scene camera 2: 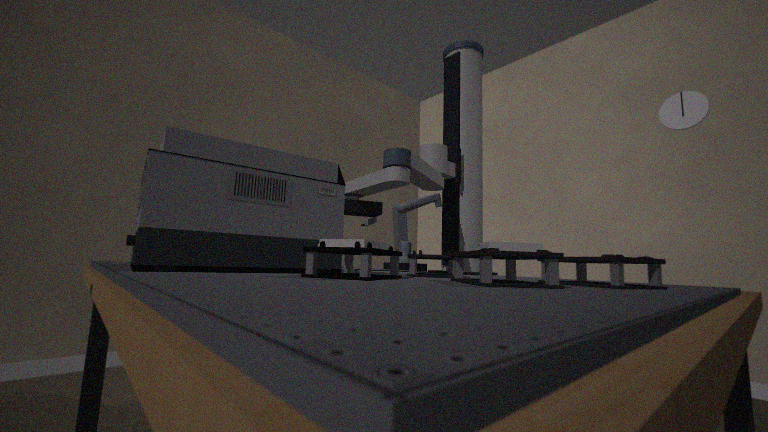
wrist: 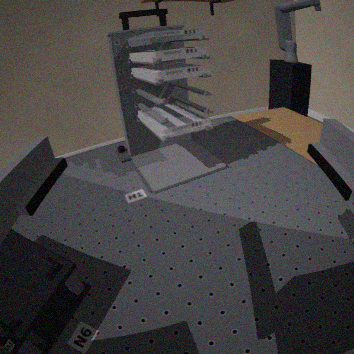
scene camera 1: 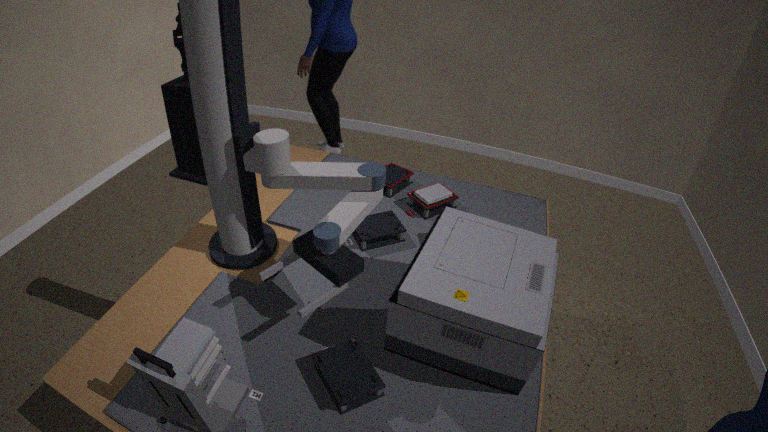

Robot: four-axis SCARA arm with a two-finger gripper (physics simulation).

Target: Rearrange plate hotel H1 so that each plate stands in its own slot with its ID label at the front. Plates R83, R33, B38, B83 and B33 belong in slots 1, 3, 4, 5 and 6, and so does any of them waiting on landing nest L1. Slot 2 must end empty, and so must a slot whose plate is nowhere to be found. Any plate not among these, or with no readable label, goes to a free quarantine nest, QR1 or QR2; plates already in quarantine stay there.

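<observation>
Plate hotel H1 (scene camera 1: 161,386) (wrist: 120,85) stands at the front left of the deck, its H1 tag on the deck before it. In the wrist view, a top plate (wrist: 157,36), a second plate (wrist: 160,55) and a third plate (wrist: 160,73) fill slots 6, 5 and 4, labels at the front but blurred. Slots 3 and 2 show bare rails. A plate (wrist: 170,125) lies in slot 1. My gripper (scene camera 1: 296,287) (wrist: 183,137) is open and empty, above the deck and apart from the hotel. A white plate (scene camera 1: 433,193) lies on a red-edged nest (scene camera 1: 426,208). Another red-edged nest (scene camera 1: 396,174) is partly hidden by the arm.
The large grey instrument (scene camera 1: 472,279) (scene camera 2: 241,214) stands beside the nests. A dark nest (scene camera 1: 346,376) stands in front of it and another dark nest (scene camera 1: 380,229) behind my gripper. A tag (wrist: 83,336) at the wrist view's lower left reads N6. The arm column (scene camera 1: 209,123) (scene camera 2: 469,161) rises at the table edge.
</observation>
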